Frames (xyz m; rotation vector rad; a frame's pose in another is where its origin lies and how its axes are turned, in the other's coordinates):
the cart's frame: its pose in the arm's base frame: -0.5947 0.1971 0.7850 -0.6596 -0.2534 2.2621
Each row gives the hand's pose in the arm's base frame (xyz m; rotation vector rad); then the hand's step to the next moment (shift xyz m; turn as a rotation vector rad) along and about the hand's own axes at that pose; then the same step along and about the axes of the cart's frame.
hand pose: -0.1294 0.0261 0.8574 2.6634 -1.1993 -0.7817
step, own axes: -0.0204 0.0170 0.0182 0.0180 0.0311 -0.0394
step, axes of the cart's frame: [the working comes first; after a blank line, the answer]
step, axes of the arm's base frame: -0.0317 0.0051 -0.0021 0.0090 -0.0382 0.0361

0.0230 0.0167 0.0151 -0.0464 0.0078 0.0251
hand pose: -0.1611 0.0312 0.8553 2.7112 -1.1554 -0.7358
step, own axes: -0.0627 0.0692 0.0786 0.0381 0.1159 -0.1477
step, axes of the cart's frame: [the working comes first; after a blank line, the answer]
step, axes of the arm's base frame: -0.1194 0.0023 -0.0253 0.0166 -0.1220 0.1467

0.0810 0.0811 0.0420 -0.1531 0.0207 0.1132
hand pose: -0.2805 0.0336 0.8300 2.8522 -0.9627 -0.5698
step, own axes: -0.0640 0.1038 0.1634 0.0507 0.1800 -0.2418
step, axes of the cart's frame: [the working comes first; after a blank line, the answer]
step, axes of the arm's base frame: -0.1666 -0.0375 -0.1114 0.0242 -0.1850 0.2421

0.1129 0.1696 -0.0067 -0.2391 0.0247 0.1888
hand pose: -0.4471 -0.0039 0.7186 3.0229 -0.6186 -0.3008
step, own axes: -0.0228 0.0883 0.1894 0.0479 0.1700 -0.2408
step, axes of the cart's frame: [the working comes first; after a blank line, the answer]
step, axes of the arm's base frame: -0.0919 -0.0726 -0.1746 0.0253 -0.1747 0.2408

0.0683 0.1715 -0.1005 -0.2319 0.0173 0.1874
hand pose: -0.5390 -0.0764 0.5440 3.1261 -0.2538 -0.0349
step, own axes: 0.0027 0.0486 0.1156 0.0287 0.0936 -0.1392
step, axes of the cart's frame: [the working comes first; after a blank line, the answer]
step, axes of the arm's base frame: -0.0078 -0.0488 -0.1153 0.0164 -0.0966 0.1392

0.0136 0.0814 -0.0945 -0.1319 0.0059 0.1074
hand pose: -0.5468 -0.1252 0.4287 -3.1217 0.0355 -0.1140
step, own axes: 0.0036 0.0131 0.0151 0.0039 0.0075 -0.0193
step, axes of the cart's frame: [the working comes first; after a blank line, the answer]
step, axes of the arm's base frame: 0.0044 -0.0129 -0.0150 0.0023 -0.0079 0.0194

-0.0061 0.0119 -0.0153 -0.0144 -0.0031 0.0151
